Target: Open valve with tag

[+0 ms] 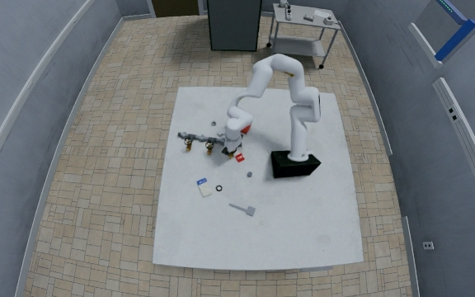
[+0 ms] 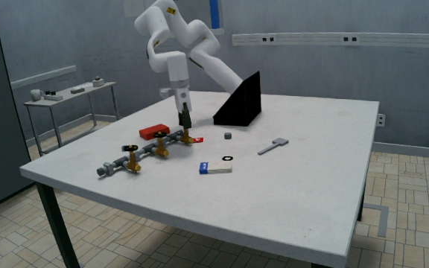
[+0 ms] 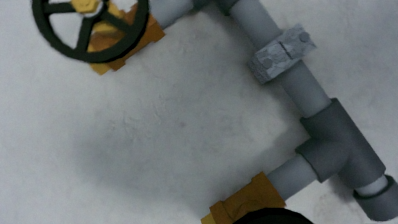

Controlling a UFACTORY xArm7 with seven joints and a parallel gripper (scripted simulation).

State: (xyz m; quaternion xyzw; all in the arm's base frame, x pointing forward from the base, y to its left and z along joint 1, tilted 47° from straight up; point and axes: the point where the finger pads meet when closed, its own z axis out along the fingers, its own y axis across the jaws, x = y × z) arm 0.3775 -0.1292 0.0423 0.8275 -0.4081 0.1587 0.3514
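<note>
My gripper is now 40 mm past the red tag, 30 mm to the right of it and 90 mm above it. Also, from my hand: white box 190 mm ahead, 200 mm to the left, 90 mm below; red block 80 mm behind, 210 mm to the right, 80 mm below; grey flat tool 30 mm behind, 360 mm to the left, 90 mm below.
</note>
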